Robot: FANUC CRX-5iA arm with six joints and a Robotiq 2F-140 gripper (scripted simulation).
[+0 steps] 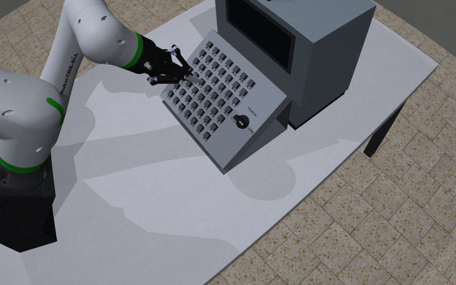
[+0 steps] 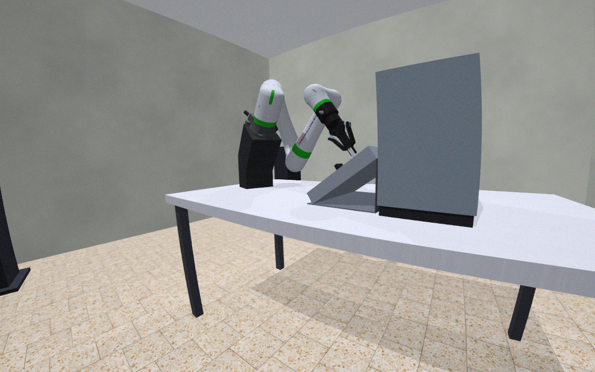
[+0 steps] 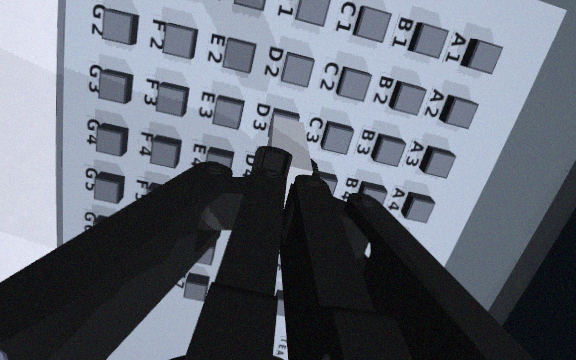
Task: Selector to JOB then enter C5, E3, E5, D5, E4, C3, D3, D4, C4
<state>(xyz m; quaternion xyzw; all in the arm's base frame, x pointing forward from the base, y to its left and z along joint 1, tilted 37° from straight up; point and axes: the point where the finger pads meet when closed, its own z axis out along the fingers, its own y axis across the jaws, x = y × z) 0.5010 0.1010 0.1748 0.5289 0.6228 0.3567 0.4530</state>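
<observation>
My gripper is now 7 cm short of the key C4, 3 cm to the left of it and 4 cm above it. From my hand the other things lie so: sloped keypad (7 cm ahead, 8 cm to the right, 9 cm below); then key E4 (1 cm ahead, 3 cm to the right, 7 cm below); then key D3 (4 cm ahead, 5 cm below).
</observation>
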